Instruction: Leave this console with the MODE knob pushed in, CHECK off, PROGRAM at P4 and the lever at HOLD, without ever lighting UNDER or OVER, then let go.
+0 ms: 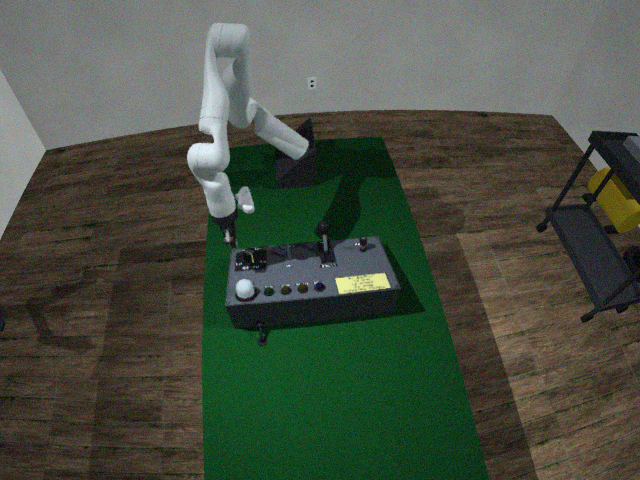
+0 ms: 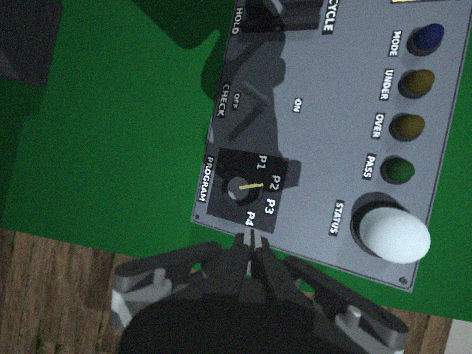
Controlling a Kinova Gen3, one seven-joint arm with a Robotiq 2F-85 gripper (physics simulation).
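Observation:
The console (image 1: 310,273) (image 2: 330,150) stands on the green mat. The PROGRAM dial (image 1: 252,257) (image 2: 238,188) has its yellow pointer at P2. My gripper (image 1: 232,244) (image 2: 250,239) is shut and empty, its tips beside the panel edge near the P4 label. The CHECK toggle (image 2: 256,92) lies in shadow, tilted toward OFF. The lever (image 1: 325,242) stands up from its slot; its exact position is unclear. The UNDER lamp (image 2: 419,83) and OVER lamp (image 2: 410,126) look dark. A small knob (image 1: 363,243) stands at the back right; whether it is MODE is unreadable.
The white STATUS dome (image 1: 244,288) (image 2: 395,235), green PASS lamp (image 1: 268,290) (image 2: 398,170) and blue MODE lamp (image 1: 319,286) (image 2: 427,38) line the front. A dark handle (image 1: 262,338) sticks out of the front face. A yellow note (image 1: 362,283) lies front right. A cart (image 1: 571,178) stands far right.

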